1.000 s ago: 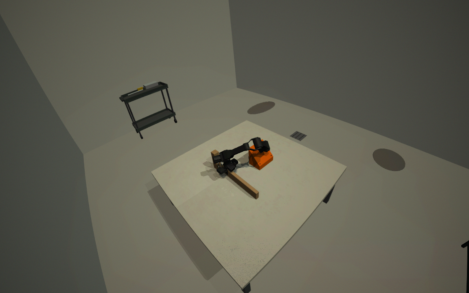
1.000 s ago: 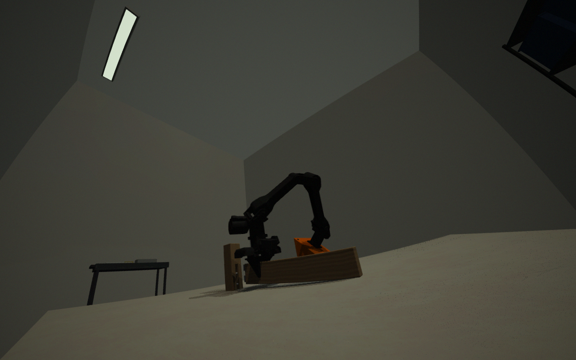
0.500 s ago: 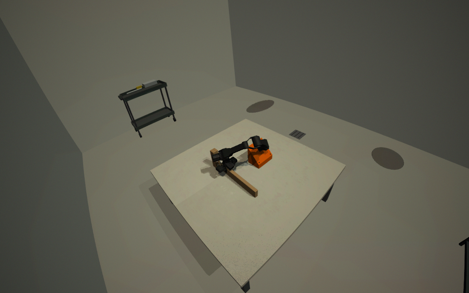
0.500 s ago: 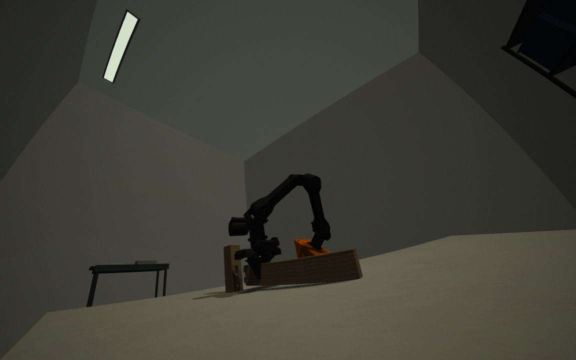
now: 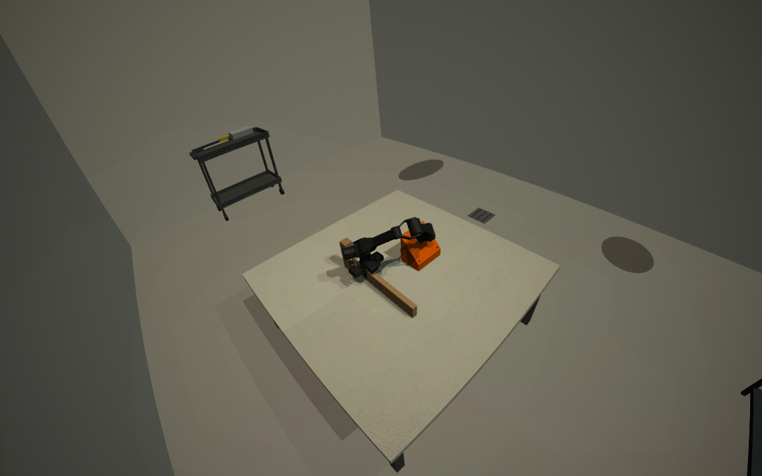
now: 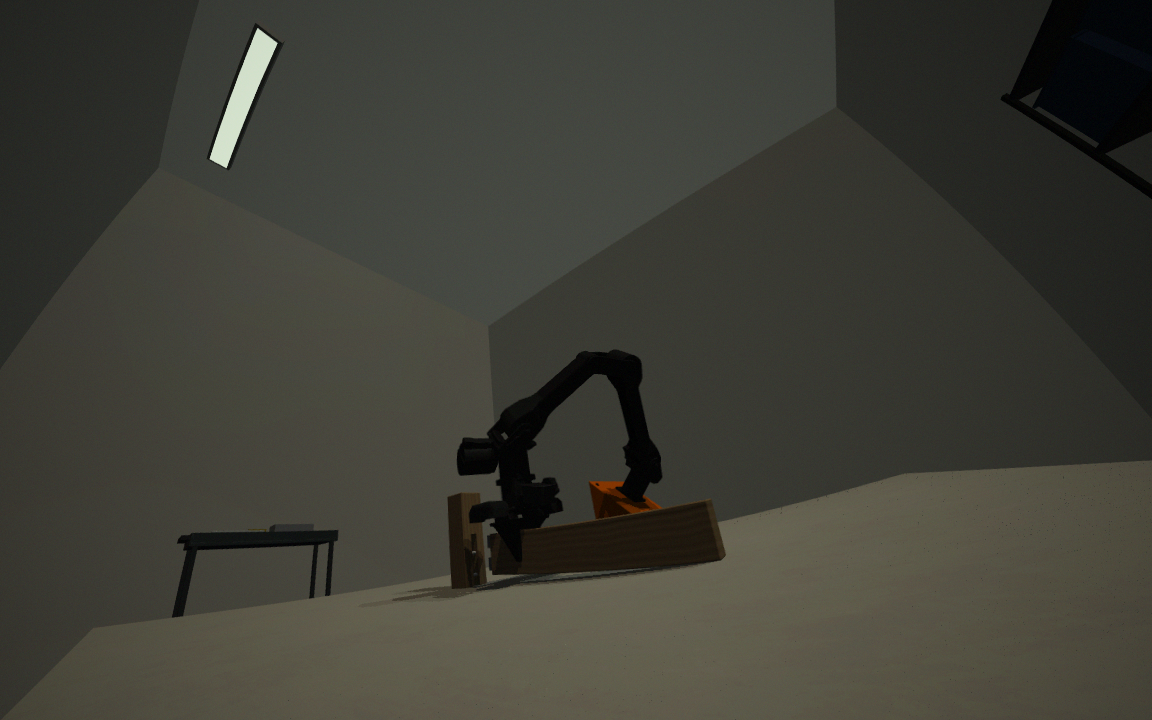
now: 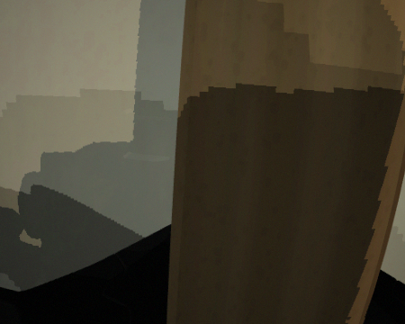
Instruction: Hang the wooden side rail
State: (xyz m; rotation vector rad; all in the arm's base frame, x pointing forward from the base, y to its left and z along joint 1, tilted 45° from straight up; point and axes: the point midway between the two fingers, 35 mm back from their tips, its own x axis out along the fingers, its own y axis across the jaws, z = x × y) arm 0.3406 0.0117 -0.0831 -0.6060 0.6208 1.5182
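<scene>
My gripper tip is now 160 mm to the left of the headboard post and 40 mm below it.
</scene>
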